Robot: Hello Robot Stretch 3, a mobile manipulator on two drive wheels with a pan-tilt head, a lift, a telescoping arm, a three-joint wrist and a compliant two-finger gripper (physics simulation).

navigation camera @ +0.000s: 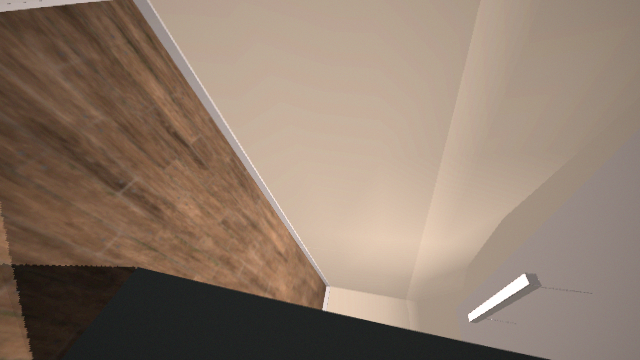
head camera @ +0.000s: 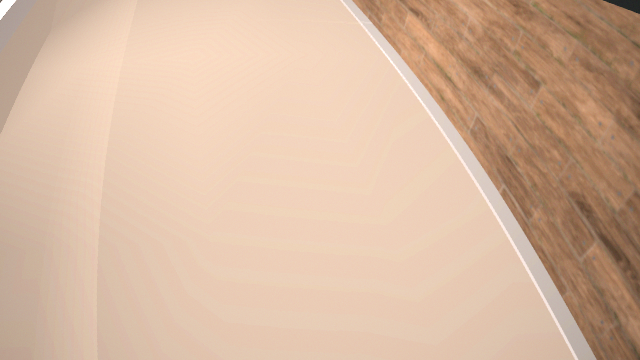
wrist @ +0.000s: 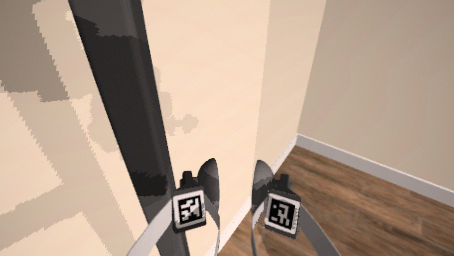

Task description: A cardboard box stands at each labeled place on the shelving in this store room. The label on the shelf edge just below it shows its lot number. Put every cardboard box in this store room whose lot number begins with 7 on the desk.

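Frame: origin at the robot's base, x ahead, y left, z up, level; centimetres.
Where they show: gripper, between the fingertips: (wrist: 235, 177).
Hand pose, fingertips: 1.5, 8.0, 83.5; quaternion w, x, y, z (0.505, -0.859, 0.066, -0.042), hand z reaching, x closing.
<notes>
After its pixels a point has its place, as x, y, z.
My gripper (wrist: 235, 177) @[1.5, 8.0, 83.5] is in the wrist view at the bottom centre. Its two fingertips stand apart with a moderate gap, and beige wall shows between them, so it is partly open and holds no box. No cardboard box, lot label or desk shows in the three views. A large flat dark panel (navigation camera: 250, 320) @[63.0, -43.2, 78.0] fills the bottom of the navigation view; I cannot tell from here whether it belongs to the shelving.
A beige wall (head camera: 280, 175) @[168.3, 9.9, 92.4] (navigation camera: 340, 125) @[125.7, 47.6, 97.0] (wrist: 215, 65) @[2.3, 42.9, 79.9] stands close by, with a white baseboard along the wooden floor (head camera: 550, 125) @[118.8, -6.0, 0.0] (navigation camera: 125, 150) @[60.8, 24.1, 0.1] (wrist: 360, 210) @[74.0, 51.7, 0.0]. A dark upright post (wrist: 125, 95) crosses the wrist view left of the fingers. A ceiling lamp (navigation camera: 500, 299) @[187.6, -78.0, 207.7] hangs at right in the navigation view.
</notes>
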